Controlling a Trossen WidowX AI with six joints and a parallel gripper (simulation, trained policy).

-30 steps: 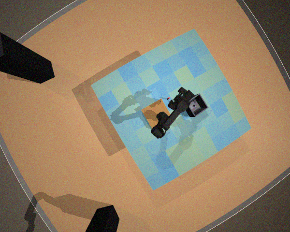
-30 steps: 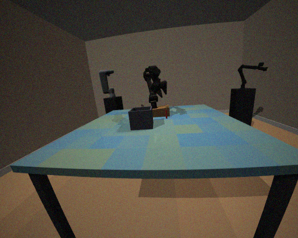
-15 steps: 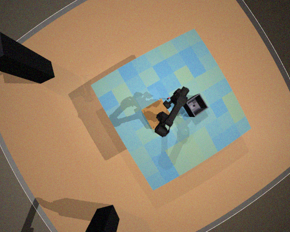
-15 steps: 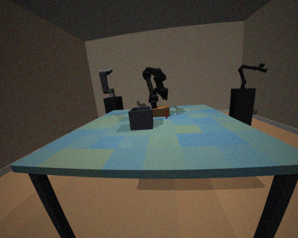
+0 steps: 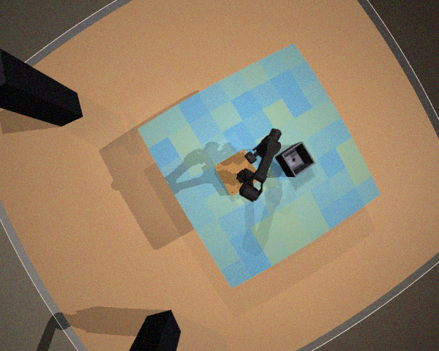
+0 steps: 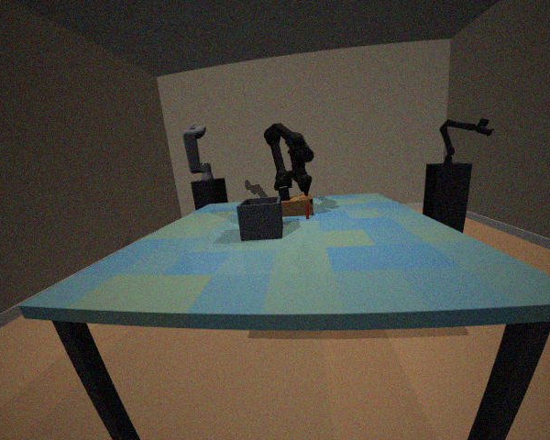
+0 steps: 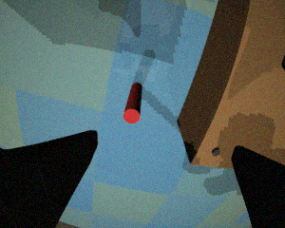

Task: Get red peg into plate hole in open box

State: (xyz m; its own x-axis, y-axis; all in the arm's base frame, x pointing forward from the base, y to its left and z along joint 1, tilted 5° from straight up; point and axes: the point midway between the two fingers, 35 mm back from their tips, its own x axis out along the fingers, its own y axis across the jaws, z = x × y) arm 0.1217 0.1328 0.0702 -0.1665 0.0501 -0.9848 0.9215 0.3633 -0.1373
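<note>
Now: gripper tip 2 cm short of the red peg, 1 cm to the right of it and 8 cm above it. Round my gripper tip: light grey plate 24 cm ahead, 14 cm to the right, 8 cm below.
</note>
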